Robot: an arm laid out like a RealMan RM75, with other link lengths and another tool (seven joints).
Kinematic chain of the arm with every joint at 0, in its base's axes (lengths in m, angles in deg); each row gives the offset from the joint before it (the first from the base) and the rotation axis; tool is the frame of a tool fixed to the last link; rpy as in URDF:
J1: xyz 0 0 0.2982 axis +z
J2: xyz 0 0 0 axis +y
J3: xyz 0 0 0.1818 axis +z
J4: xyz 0 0 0 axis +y
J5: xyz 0 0 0.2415 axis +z
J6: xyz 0 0 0 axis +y
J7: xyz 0 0 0.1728 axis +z
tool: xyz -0.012 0.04 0.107 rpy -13.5 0 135.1
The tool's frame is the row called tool.
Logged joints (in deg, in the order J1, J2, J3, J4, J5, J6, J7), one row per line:
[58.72, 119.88, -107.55, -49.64, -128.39, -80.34, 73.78]
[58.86, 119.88, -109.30, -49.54, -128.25, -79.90, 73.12]
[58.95, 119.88, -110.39, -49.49, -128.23, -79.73, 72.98]
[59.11, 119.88, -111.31, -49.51, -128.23, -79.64, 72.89]
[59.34, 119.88, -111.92, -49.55, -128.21, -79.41, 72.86]
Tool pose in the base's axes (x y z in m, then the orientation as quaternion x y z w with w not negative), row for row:
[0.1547, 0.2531, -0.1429, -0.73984, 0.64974, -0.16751, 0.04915]
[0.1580, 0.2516, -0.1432, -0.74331, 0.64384, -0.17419, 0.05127]
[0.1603, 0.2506, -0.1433, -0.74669, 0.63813, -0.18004, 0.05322]
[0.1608, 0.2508, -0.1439, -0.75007, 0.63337, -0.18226, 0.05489]
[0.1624, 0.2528, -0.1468, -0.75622, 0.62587, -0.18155, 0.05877]
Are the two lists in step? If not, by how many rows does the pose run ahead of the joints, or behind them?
The pose runs 1 row ahead of the joints: the pose in row i belongs to the joints in row i + 1.
